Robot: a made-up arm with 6 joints.
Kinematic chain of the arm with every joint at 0, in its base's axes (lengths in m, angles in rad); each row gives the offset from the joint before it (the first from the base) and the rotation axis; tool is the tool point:
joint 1: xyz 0 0 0.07 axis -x
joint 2: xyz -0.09 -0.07 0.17 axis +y
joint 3: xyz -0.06 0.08 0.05 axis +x
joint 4: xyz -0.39 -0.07 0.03 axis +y
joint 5: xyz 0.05 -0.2 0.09 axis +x
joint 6: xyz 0.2 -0.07 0 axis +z
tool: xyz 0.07 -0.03 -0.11
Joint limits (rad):
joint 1: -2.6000..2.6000
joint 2: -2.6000..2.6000
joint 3: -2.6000..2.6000
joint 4: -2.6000..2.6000
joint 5: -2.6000..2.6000
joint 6: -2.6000..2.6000
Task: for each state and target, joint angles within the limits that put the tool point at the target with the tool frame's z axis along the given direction. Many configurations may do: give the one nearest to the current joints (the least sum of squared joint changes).
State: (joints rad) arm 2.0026 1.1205 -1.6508 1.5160 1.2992 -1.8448
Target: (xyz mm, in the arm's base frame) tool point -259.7 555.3 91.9 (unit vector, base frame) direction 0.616 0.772 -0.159
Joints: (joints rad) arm 1.8145 0.5909 -1.4666 0.7917 1.4684 -1.8564
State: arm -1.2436 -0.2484 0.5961 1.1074 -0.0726 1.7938
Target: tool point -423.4 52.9 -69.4 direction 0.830 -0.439 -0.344
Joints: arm -1.3717 -0.0844 0.4234 1.0971 0.2703 2.1011
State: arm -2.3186 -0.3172 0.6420 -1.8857 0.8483 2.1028
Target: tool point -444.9 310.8 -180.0 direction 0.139 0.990 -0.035
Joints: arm -1.8526 -1.0364 0.8083 -1.8228 0.7027 1.8434
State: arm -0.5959 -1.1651 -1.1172 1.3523 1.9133 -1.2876
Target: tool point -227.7 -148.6 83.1 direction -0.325 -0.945 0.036
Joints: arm 0.1477 -0.9458 -0.5969 0.6500 2.0407 -0.8683
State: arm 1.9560 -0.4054 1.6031 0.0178 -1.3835 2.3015
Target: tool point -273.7 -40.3 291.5 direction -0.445 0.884 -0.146
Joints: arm 2.5535 -0.2256 1.7286 -0.5050 -0.9106 2.3111
